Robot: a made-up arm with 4 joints.
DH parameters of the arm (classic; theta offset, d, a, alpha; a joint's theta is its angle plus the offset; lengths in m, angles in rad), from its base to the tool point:
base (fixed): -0.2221 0 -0.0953 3.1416
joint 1: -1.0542 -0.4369 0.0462 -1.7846
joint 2: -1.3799 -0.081 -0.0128 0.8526
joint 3: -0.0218 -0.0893 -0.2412 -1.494
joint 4: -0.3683 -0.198 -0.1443 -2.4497
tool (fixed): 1.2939 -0.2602 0 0
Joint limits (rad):
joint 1: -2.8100..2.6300
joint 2: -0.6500..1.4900
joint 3: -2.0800..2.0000
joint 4: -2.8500..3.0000
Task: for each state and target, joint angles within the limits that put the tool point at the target. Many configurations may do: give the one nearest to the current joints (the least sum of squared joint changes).
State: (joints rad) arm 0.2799 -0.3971 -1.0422 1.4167
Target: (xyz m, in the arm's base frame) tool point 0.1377 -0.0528 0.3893
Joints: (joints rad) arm 0.0035 -0.5096 -1.9021 0.9001
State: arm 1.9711 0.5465 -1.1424 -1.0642
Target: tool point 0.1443 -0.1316 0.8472
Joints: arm 1.7813 0.1852 -0.7039 -1.1527
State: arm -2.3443 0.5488 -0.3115 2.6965
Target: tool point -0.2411 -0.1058 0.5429
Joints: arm -1.6543 1.2228 -0.8436 2.9888
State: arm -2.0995 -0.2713 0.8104 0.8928
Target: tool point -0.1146 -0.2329 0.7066
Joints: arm -1.8674 -0.5334 0.7391 0.6833
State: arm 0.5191 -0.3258 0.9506 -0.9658
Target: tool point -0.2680 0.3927 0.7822
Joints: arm 0.2274 -0.2470 0.4591 -0.8023
